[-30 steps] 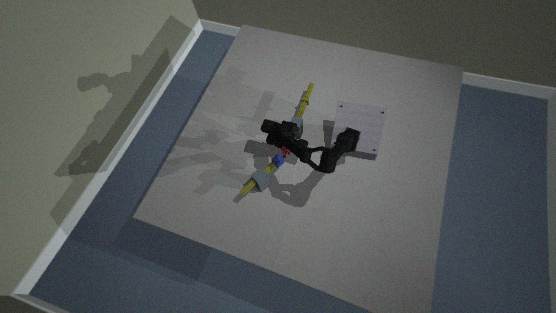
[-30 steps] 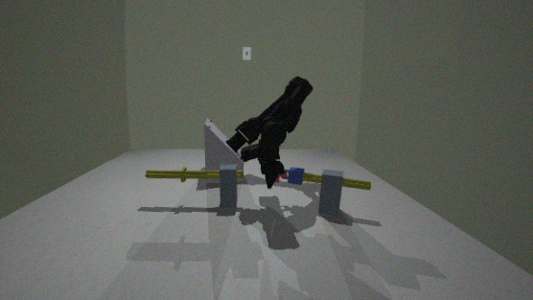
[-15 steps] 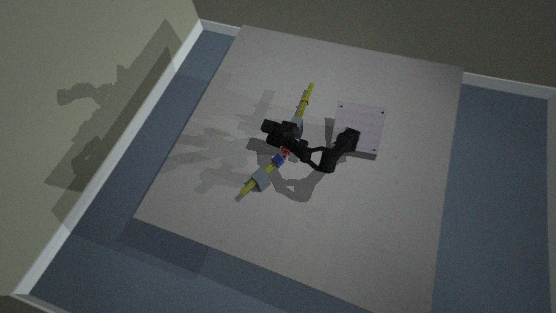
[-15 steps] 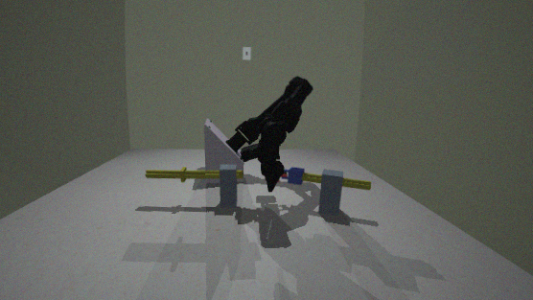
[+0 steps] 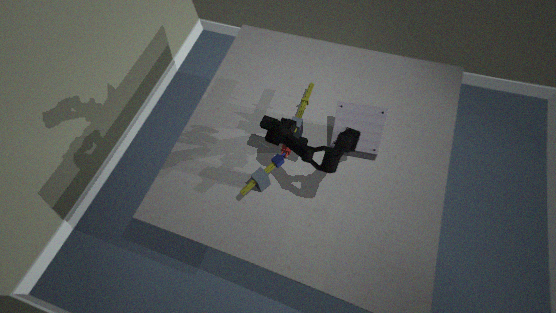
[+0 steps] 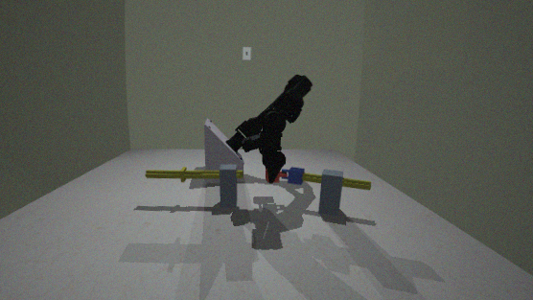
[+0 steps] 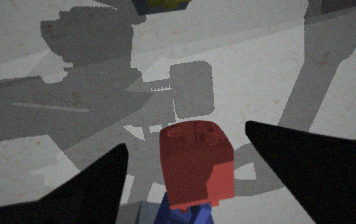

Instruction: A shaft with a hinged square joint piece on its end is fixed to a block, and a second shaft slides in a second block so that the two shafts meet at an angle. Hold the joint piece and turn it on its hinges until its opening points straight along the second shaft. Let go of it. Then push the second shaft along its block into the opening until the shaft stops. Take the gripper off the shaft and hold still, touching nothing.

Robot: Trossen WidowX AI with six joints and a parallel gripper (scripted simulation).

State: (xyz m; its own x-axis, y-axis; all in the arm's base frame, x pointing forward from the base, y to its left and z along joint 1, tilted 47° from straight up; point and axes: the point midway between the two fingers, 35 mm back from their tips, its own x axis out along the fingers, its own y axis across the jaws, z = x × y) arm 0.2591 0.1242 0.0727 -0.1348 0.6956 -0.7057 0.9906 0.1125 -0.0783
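Now: gripper tip 20 mm to the right of the red joint piece and 10 mm below it.
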